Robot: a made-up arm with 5 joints. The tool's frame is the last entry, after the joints.
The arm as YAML. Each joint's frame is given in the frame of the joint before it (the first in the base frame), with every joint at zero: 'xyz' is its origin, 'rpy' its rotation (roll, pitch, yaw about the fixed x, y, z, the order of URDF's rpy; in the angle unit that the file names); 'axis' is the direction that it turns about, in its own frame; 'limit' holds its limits. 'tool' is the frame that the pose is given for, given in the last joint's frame.
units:
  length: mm
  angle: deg
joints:
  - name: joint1
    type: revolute
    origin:
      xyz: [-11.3, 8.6, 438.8]
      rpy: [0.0, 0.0, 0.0]
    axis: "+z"
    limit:
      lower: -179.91
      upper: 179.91
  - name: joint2
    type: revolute
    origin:
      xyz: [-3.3, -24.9, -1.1]
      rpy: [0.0, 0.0, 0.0]
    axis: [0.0, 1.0, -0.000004]
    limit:
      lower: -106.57
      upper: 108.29
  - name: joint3
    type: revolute
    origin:
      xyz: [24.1, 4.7, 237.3]
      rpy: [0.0, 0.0, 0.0]
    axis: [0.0, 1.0, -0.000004]
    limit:
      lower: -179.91
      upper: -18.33
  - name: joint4
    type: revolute
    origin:
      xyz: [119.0, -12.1, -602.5]
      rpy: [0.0, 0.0, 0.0]
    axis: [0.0, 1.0, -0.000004]
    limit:
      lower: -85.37
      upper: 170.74
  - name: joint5
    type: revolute
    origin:
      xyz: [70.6, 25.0, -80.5]
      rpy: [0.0, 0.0, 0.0]
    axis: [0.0, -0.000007, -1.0]
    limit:
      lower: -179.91
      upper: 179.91
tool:
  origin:
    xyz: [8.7, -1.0, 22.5]
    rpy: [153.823, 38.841, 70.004]
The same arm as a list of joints. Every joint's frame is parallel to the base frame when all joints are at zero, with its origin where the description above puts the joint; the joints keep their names.
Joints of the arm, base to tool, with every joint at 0 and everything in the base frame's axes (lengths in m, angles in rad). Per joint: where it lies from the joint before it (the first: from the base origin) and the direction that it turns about. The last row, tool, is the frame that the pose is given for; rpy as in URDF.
joint1: xyz -0.0113 0.0086 0.4388 axis 0 0 1
joint2: xyz -0.0033 -0.0249 -0.0011 axis 0 1 0
joint3: xyz 0.0241 0.0047 0.2373 axis 0 1 0
joint4: xyz 0.1190 -0.0121 -0.6025 axis 0 1 0
joint5: xyz 0.0706 0.0250 -0.0805 axis 0 0 -1
tool: xyz 0.0087 -0.0010 0.0225 rpy 2.6847 0.6779 1.2218
Joint limits (rad, base to tool): -3.1400..3.1400 -1.8600..1.8900 -3.1400..-0.3199 -1.4900..2.9800 -3.1400..3.1400

